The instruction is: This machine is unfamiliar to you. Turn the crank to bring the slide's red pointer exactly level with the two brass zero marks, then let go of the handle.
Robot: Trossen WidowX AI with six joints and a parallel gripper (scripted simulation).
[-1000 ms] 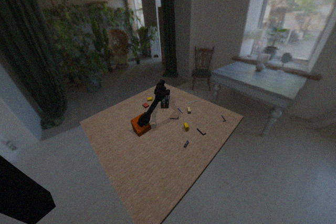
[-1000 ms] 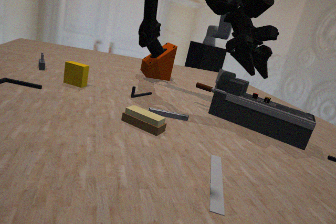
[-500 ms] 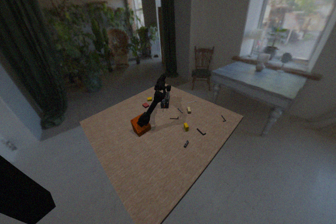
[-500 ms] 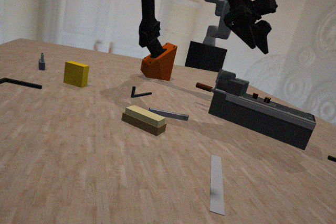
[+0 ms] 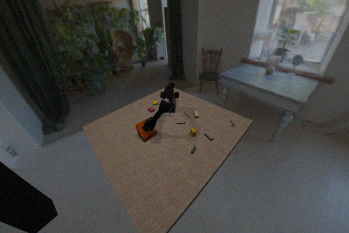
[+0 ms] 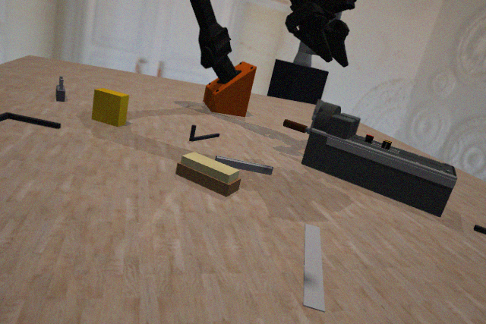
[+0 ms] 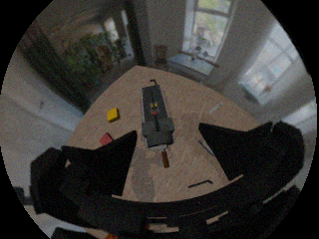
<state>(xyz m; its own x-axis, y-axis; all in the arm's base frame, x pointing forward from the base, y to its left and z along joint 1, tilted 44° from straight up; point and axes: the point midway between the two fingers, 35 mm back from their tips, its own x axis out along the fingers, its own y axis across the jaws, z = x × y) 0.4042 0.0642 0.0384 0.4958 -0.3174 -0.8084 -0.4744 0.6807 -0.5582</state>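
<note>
The brown crank handle is 5 cm behind my gripper tip, 2 cm to the right of it and 14 cm below it. Round my gripper tip: red pointer: 7 cm ahead, 6 cm to the left, 12 cm below; red block: 11 cm behind, 24 cm to the left, 19 cm below; grey bar: 4 cm ahead, 18 cm to the right, 20 cm below.
</note>
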